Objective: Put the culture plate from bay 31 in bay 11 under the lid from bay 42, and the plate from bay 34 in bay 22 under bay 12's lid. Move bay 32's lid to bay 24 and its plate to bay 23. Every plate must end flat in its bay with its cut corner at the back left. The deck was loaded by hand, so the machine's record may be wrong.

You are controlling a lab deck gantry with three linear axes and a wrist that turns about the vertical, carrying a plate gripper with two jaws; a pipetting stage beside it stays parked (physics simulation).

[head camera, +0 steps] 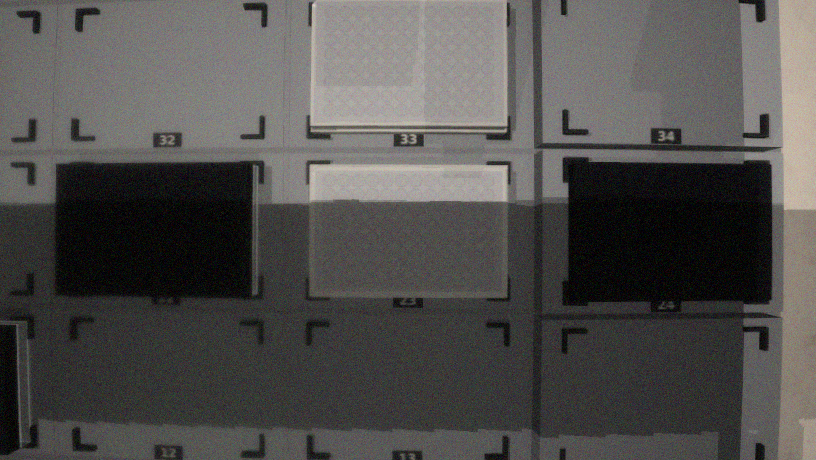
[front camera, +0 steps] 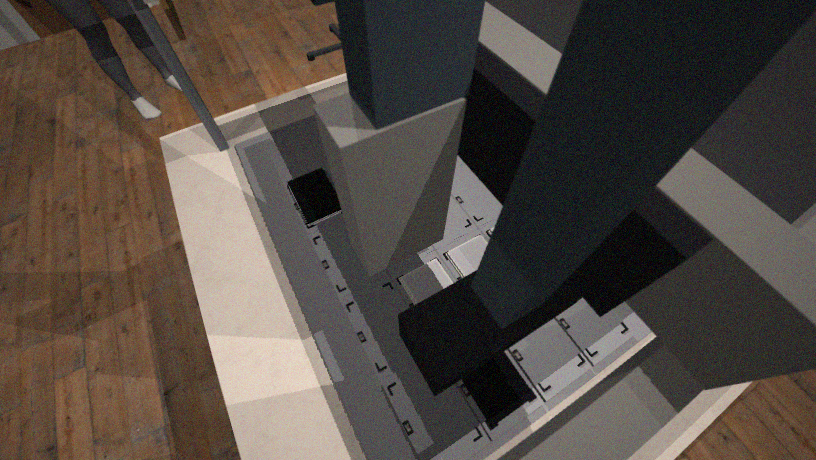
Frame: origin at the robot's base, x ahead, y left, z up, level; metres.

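Seen in the pictures: robot's base at its link origin: [front camera: 288, 186].
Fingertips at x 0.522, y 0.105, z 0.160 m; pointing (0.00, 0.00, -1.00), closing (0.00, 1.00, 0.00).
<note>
Offsets run from my fingertips to a thing's middle. "spot": to the spot under its first point.
A pale plate @[dx -0.130, dy +0.045, dz -0.153 m] [head camera: 408, 245] [front camera: 421, 284] lies in bay 23, its back strip lit. A black lid @[dx +0.033, dy +0.045, dz -0.141 m] [head camera: 669, 231] [front camera: 498, 389] lies in bay 24. In bay 22 a black lid @[dx -0.294, dy +0.045, dz -0.147 m] [head camera: 154, 228] covers a plate whose pale edge @[spot: dx -0.231, dy +0.046, dz -0.155 m] [head camera: 255, 228] shows at the right. In bay 11 a black-topped stack @[dx -0.458, dy -0.062, dz -0.147 m] [front camera: 314, 196] [head camera: 8, 385] shows in part in the head view. Bays 32, 34 and 12 show bare deck. My gripper [front camera: 448, 340] shows in the front view as a black body near bays 23 and 24. Its jaws are hidden, so their opening cannot be told.
A pale plate @[dx -0.130, dy +0.152, dz -0.153 m] [head camera: 408, 65] [front camera: 467, 255] with a doubled front edge stands in bay 33. The parked pipetting stage's large grey block [front camera: 394, 188] hides bay 22 in the front view. The pale deck wall [front camera: 211, 285] runs along the left side.
</note>
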